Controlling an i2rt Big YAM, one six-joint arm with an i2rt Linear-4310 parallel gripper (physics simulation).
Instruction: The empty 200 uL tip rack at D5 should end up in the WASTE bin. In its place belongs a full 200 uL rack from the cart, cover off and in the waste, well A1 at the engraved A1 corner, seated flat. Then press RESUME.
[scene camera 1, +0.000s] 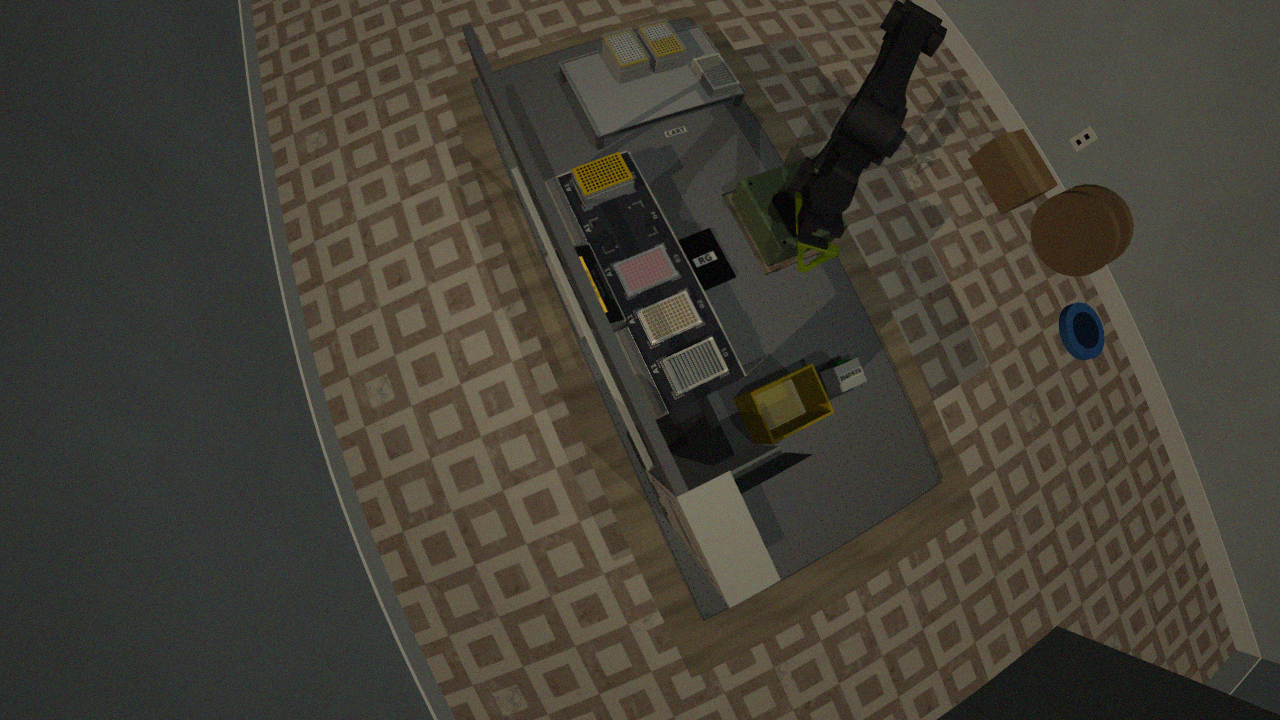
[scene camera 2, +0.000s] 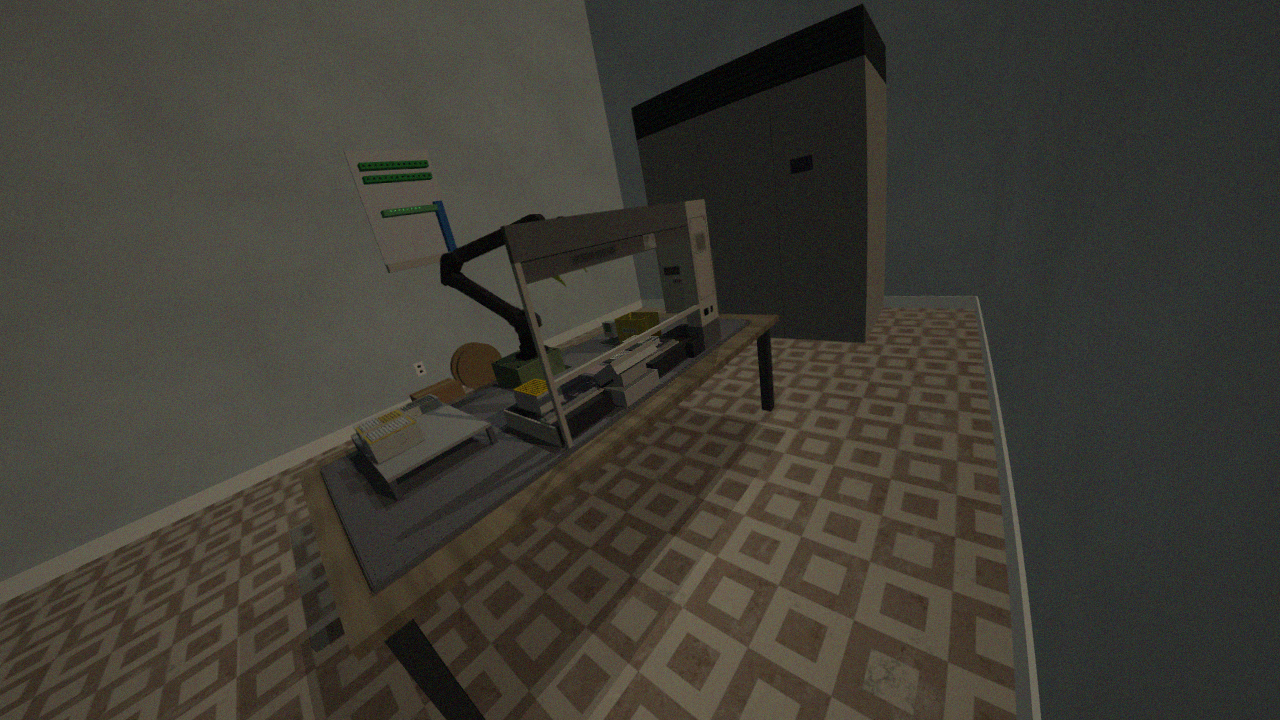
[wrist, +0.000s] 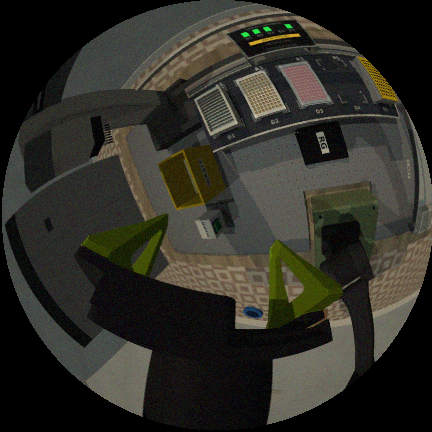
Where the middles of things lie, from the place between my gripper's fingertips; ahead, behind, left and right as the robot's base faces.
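Position of the tan rack (scene camera 1: 667, 318) relative to my hand: 290 mm below, 200 mm ahead of it, 40 mm to the right of it.
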